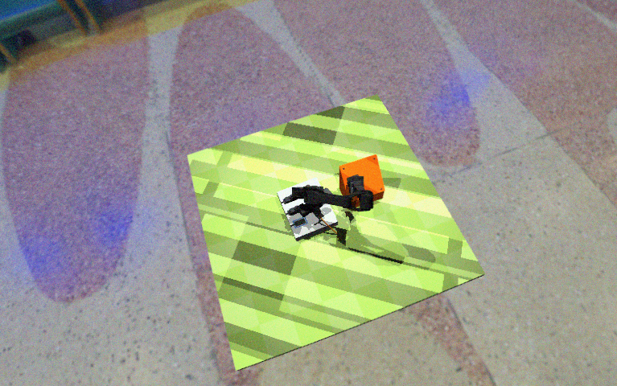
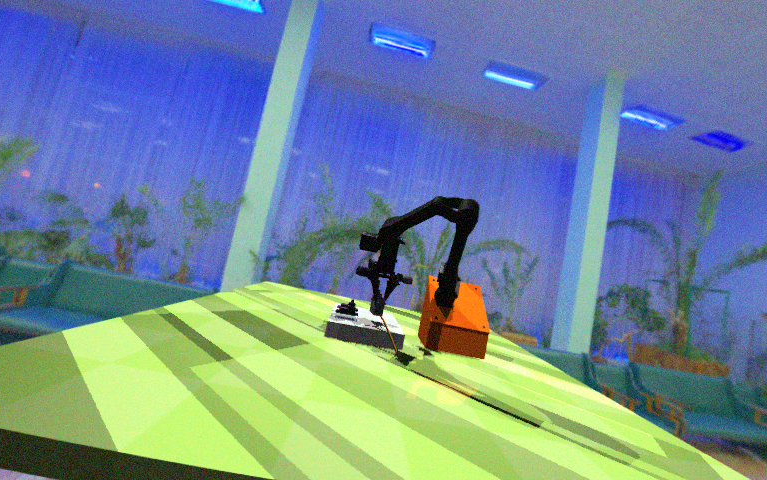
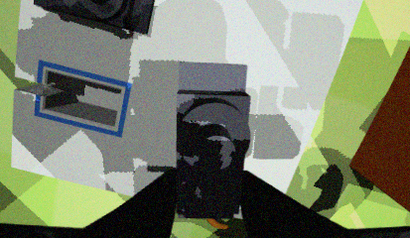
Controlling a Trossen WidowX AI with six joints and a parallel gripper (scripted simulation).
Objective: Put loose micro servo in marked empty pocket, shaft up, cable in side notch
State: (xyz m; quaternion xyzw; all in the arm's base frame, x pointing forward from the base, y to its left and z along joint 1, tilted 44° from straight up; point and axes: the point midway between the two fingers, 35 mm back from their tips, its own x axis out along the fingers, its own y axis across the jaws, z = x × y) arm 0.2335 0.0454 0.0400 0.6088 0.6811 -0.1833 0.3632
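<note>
Right now my gripper tip is 10 mm past the white robot deck, 70 mm to the left of it and 100 mm above it.
</note>
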